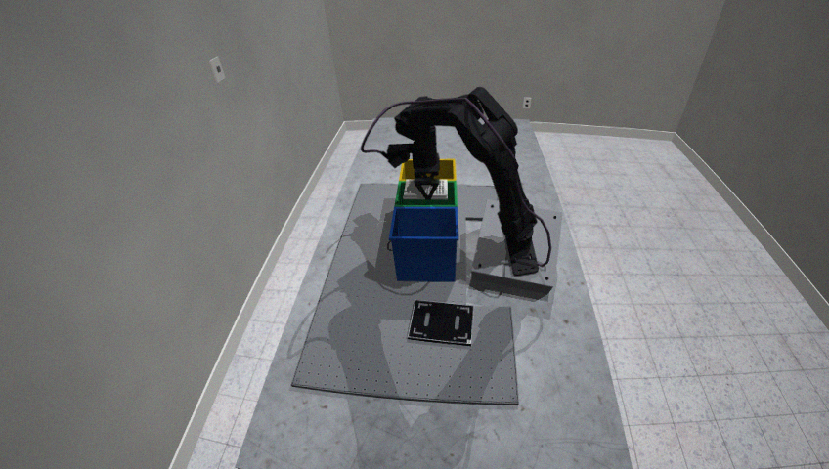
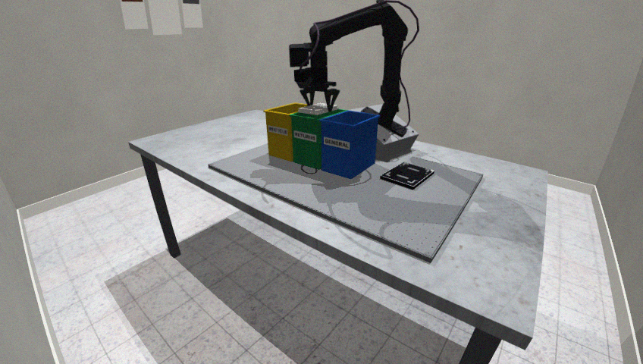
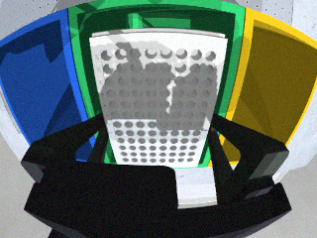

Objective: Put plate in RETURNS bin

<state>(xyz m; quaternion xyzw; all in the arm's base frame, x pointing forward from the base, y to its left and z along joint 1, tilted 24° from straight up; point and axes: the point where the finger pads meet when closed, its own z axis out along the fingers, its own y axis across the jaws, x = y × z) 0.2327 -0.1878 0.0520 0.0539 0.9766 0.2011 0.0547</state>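
Now: the white 96-well plate 1 cm ahead of my hand. The rest, counted from my hand: yellow bin: 13 cm to the right, 11 cm below; then blue bin: 13 cm to the left, 11 cm below, 2 cm ahead; then green bin: 11 cm below, 1 cm ahead.
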